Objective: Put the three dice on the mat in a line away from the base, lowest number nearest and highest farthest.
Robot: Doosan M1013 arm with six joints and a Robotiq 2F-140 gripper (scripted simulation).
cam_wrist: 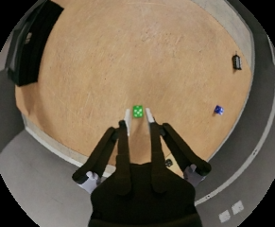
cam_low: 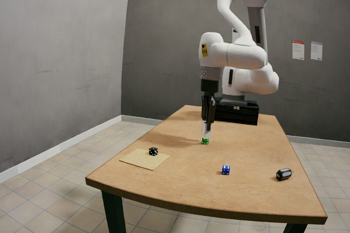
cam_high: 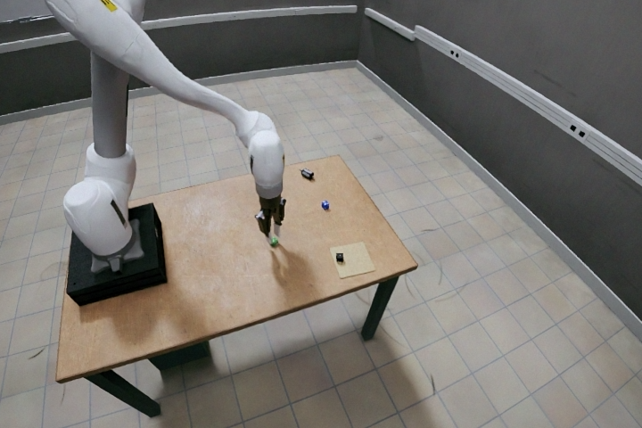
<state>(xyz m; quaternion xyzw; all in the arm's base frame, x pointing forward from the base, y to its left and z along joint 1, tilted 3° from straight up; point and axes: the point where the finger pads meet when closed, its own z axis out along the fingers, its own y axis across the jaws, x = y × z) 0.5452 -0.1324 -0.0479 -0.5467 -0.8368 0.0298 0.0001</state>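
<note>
The green die is 50 mm below my hand. Round my hand: tan mat (240 mm ahead, 190 mm to the right, 60 mm below); then blue die (280 mm ahead, 100 mm to the left, 50 mm below); then black die (200 mm ahead, 170 mm to the right, 50 mm below).
</note>
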